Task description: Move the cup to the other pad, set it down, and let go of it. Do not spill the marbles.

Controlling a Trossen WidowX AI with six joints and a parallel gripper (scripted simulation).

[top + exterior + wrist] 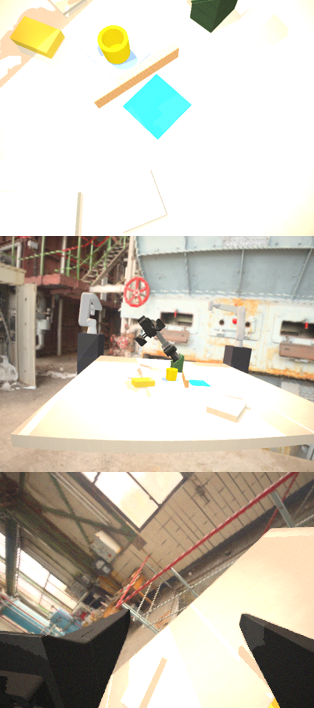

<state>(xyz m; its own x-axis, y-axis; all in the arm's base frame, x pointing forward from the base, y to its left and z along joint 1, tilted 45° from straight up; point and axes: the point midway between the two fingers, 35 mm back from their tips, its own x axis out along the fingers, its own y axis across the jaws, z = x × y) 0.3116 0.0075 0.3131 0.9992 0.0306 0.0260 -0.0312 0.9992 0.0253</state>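
The yellow cup lies 120 mm behind my gripper tip, 150 mm to the left of it and 240 mm below it. The rest, counted from my gripper tip: pale blue pad (120 mm behind, 150 mm to the left, 280 mm below); wooden bar (110 mm behind, 240 mm to the left, 260 mm below); yellow block (20 mm ahead, 10 mm to the right, 260 mm below).
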